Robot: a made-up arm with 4 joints.
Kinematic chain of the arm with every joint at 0, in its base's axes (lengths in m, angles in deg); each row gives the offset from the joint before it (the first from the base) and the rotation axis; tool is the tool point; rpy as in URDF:
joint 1: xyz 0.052 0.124 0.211 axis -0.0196 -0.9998 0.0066
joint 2: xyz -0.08 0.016 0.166 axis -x
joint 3: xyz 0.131 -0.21 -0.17 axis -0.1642 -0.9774 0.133
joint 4: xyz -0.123 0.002 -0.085 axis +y
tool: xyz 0.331 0.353 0.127 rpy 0 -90 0
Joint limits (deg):
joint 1: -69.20..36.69
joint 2: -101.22..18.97
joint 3: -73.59..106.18
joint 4: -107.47..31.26
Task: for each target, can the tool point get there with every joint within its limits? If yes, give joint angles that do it. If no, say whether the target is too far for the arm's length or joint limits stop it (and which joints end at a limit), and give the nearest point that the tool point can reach.
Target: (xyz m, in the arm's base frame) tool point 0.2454 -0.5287 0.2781
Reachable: no: joint limits stop it (at a limit: joint 2, joint 4) | nearest point 0.2781 -0.1304 0.2830 | short by 0.400 m
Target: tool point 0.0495 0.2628 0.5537
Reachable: yes | joints 18.65 -69.48 84.58 11.29
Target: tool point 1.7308 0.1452 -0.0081
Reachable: no: too far | nearest point 0.5194 0.1383 0.1630 | short by 1.223 m
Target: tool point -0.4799 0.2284 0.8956
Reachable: no: joint limits stop it (at a limit: joint 2, joint 4) | nearest point -0.2434 0.2786 0.5931 | short by 0.387 m
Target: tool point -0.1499 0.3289 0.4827
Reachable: yes | joints -6.14 -69.01 54.53 -63.03
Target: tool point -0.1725 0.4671 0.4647
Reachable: yes | joints -17.53 -71.11 61.79 -84.71
